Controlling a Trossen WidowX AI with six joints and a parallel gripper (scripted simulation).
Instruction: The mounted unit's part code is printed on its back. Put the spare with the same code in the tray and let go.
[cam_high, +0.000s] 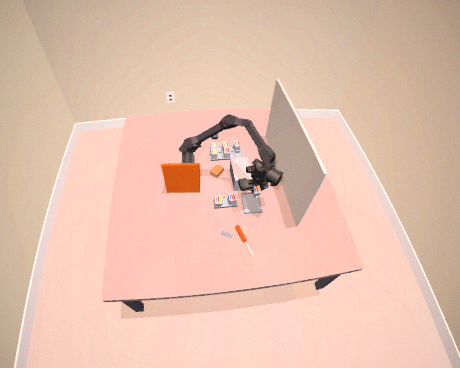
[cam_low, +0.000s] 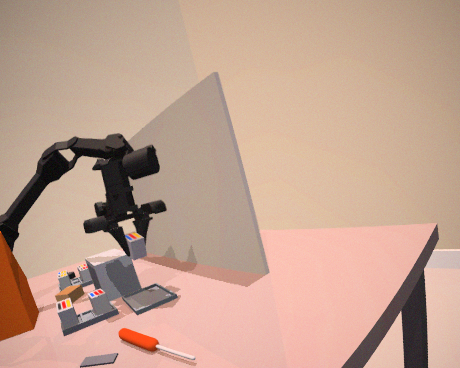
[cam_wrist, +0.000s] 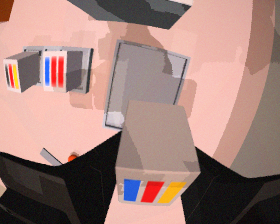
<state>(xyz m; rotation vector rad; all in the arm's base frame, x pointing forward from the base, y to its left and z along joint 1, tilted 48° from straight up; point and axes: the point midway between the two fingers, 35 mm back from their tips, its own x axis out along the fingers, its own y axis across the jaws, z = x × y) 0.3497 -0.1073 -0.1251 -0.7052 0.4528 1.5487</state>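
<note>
The grey tray is 1 cm behind my gripper tip and 11 cm below it. Round my gripper tip: mounted unit 6 cm behind, 18 cm to the left, 6 cm below; then grey spare 3 cm above; then tall grey panel 19 cm ahead, 20 cm to the left, 11 cm above.
</note>
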